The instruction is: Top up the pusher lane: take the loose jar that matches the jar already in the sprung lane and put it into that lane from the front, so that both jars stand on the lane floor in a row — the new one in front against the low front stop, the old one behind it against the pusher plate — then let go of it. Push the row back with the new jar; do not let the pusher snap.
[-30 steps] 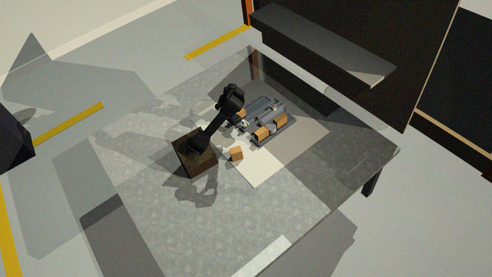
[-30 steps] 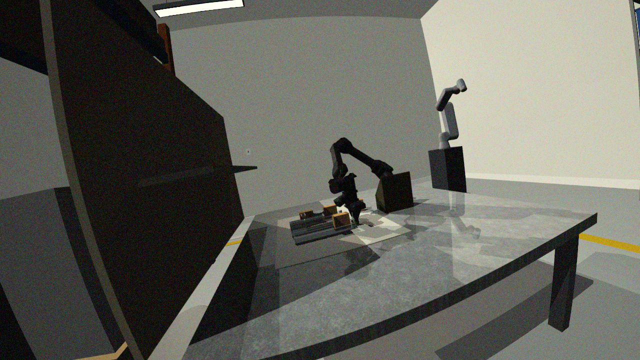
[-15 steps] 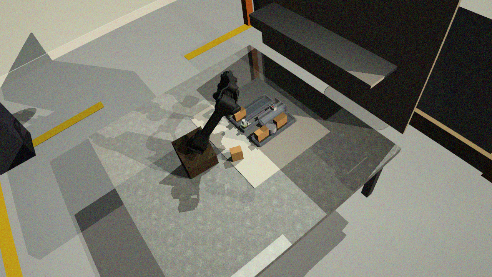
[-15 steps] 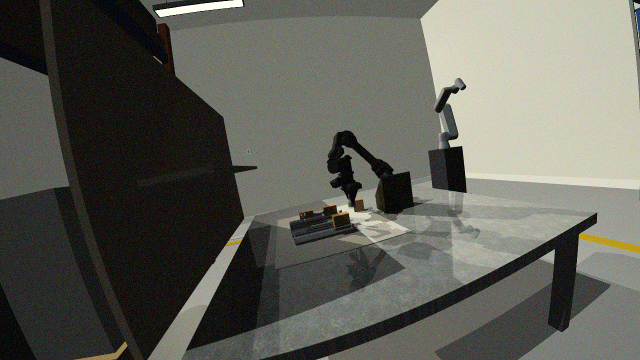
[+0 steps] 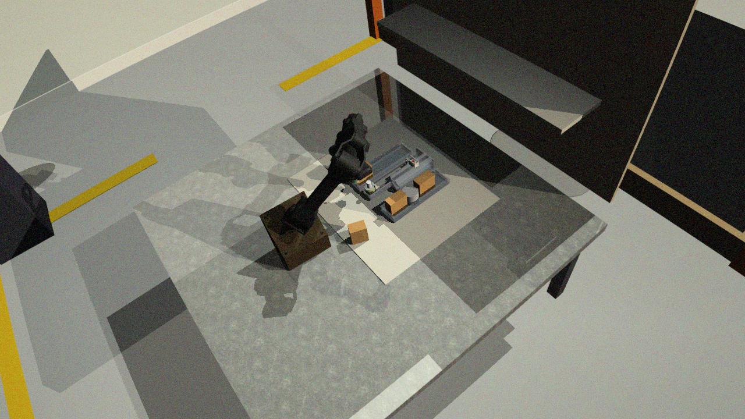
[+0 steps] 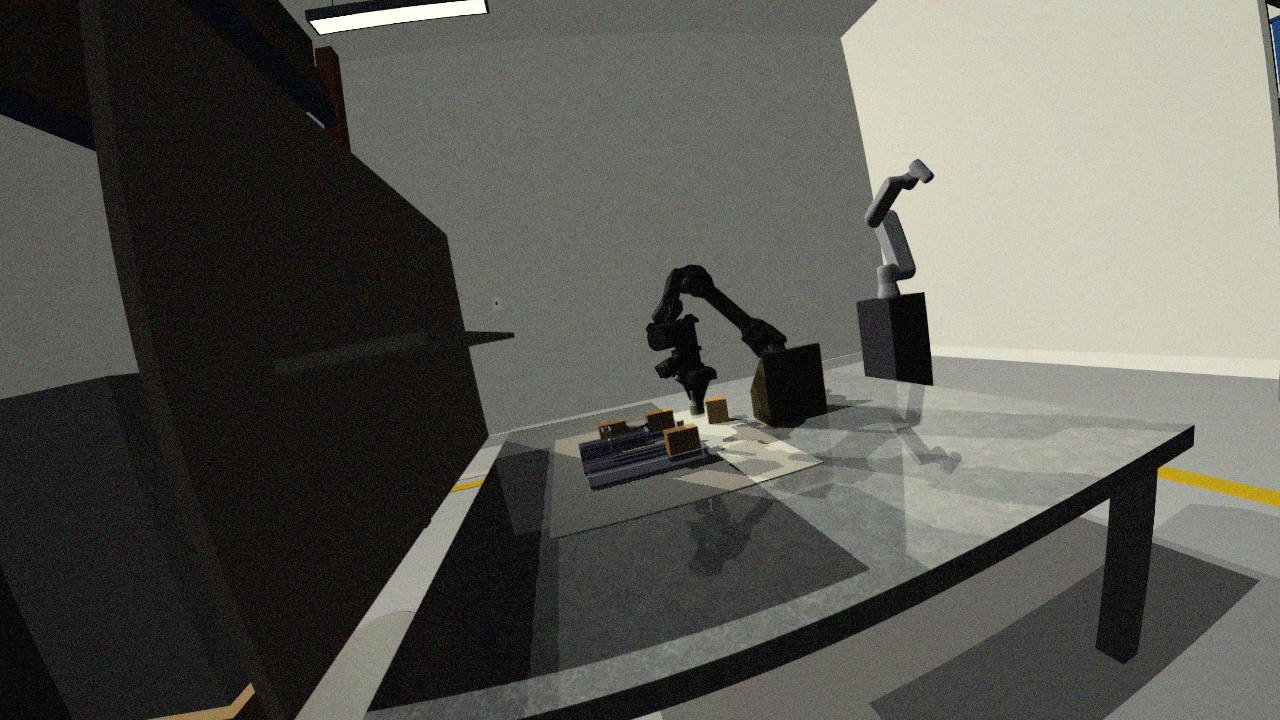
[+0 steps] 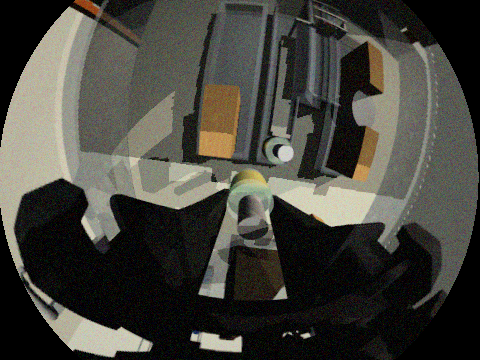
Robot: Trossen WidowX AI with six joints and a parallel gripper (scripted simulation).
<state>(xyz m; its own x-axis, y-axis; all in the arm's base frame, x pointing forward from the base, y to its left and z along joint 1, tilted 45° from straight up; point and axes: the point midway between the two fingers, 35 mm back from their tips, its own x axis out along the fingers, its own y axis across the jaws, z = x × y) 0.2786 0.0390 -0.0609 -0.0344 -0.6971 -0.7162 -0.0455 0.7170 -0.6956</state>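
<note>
The grey lane tray is 190 mm ahead of my gripper tip, 90 mm below it and 50 mm to the right of it. Also, from my gripper tip: grey cylinder (160 mm to the right, 140 mm ahead, 80 mm below).
</note>
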